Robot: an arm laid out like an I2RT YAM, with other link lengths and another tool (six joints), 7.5 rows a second.
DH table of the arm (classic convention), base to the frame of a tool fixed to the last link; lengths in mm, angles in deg. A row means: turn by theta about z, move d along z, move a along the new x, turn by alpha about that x. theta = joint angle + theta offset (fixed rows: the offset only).
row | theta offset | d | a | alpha
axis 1 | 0.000 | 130.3 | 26.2 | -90.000
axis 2 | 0.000 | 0.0 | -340.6 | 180.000
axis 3 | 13.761 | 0.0 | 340.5 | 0.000
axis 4 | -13.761 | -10.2 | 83.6 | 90.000
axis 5 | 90.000 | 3.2 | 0.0 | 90.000
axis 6 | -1.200 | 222.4 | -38.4 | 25.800
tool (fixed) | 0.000 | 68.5 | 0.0 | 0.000
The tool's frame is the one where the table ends.
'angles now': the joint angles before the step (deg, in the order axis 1, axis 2, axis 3, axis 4, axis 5, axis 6). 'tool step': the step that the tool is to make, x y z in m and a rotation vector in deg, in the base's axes. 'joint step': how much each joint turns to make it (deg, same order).
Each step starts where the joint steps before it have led.
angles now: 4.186 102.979 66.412 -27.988 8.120 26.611
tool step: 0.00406 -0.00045 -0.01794 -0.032 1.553 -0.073
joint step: -0.110 2.842 1.268 0.022 -0.088 0.000
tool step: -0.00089 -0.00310 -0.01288 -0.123 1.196 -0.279
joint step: -0.263 1.529 0.327 0.000 0.044 -0.001
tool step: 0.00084 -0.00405 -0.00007 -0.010 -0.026 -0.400
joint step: -0.370 0.089 0.090 0.021 0.022 0.023
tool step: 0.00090 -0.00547 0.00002 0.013 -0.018 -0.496
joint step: -0.526 0.087 0.109 0.000 -0.022 -0.023
